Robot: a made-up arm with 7 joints.
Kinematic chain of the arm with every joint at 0, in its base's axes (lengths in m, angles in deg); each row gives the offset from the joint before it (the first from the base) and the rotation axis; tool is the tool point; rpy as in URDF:
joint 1: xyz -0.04 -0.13 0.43 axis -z
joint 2: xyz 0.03 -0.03 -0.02 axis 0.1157 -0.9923 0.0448
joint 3: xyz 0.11 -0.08 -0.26 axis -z
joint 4: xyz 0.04 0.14 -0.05 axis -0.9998 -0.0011 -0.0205
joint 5: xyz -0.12 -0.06 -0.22 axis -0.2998 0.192 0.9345
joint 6: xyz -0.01 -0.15 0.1 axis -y
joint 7: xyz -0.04 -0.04 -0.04 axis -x
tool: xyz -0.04 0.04 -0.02 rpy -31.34 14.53 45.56
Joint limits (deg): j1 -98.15..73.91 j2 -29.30..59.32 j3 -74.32..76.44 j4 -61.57..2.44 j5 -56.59..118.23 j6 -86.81..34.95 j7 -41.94..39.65
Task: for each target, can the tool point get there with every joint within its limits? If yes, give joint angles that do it. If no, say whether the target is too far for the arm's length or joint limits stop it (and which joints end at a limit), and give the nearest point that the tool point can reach.
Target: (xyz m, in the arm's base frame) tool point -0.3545 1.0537 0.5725
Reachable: no: too far | nearest point -0.2269 0.5735 0.4581 | short by 0.510 m
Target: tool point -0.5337 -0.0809 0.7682
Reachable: no: joint limits stop it (at a limit: joint 1, joint 2, joint 4, joint 5, joint 6, joint 7) | nearest point -0.2094 0.2008 0.4379 | short by 0.542 m
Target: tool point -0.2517 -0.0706 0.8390
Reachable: no: joint limits stop it (at a limit: joint 1, joint 2, joint 4, joint 5, joint 6, joint 7) | nearest point -0.1777 0.2409 0.4877 | short by 0.475 m
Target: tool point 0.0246 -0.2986 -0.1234
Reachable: yes | joints 37.76 26.86 -20.56 -48.76 -12.88 -65.71 27.18
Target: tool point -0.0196 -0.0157 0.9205
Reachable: no: joint limits stop it (at a limit: joint 2, joint 4, joint 5, joint 6, joint 7) | nearest point 0.0352 0.2911 0.5347 | short by 0.496 m
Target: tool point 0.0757 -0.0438 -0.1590
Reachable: yes | joints -79.51 15.02 -13.50 -25.49 -5.85 3.22 -3.18
